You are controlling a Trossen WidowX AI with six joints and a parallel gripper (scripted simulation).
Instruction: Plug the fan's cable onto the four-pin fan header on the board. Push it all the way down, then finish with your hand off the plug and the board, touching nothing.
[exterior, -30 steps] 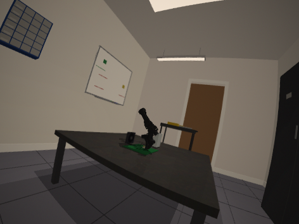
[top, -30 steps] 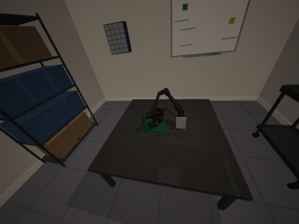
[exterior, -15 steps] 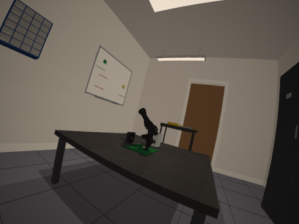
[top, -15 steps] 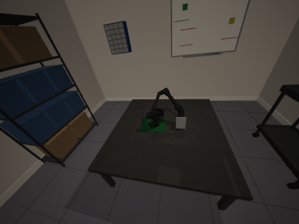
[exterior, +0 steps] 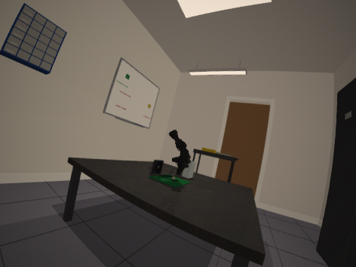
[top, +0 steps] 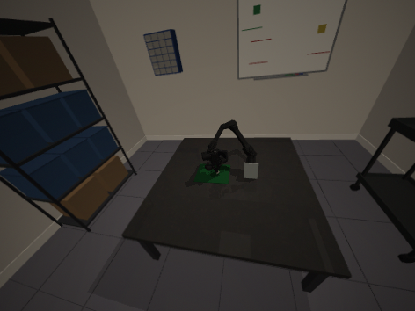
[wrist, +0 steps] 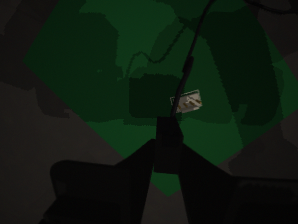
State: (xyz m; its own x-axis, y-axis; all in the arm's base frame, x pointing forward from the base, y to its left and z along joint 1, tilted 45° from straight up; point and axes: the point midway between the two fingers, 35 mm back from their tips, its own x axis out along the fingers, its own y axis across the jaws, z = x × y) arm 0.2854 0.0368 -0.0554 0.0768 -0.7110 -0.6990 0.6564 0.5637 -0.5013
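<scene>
Now: gripper tip 80 mm above the green board, 50 mm short of it and 30 mm to the left of it. From my gripper tip the other things lie so: black plug (10 mm ahead, 10 mm above); black fan (220 mm to the right, 10 mm ahead).
</scene>
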